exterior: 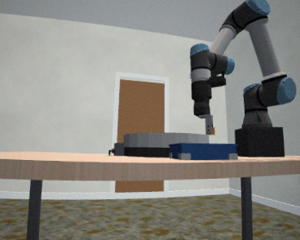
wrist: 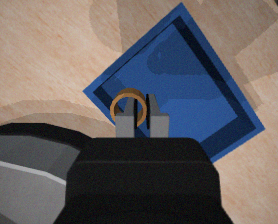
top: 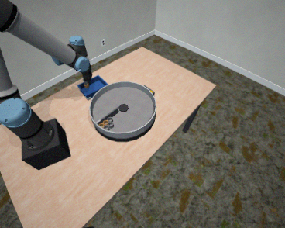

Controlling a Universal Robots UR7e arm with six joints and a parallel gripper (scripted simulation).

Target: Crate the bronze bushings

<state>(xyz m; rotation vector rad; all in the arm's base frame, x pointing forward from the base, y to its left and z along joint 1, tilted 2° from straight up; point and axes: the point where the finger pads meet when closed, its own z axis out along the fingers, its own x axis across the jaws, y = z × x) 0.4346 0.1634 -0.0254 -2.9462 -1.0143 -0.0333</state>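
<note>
Now: the blue crate 5 cm ahead of my hand, 1 cm to the left of it and 8 cm below it. The rest, counted from my hand: grey turning table 2 cm ahead, 33 cm to the right, 6 cm below.
</note>
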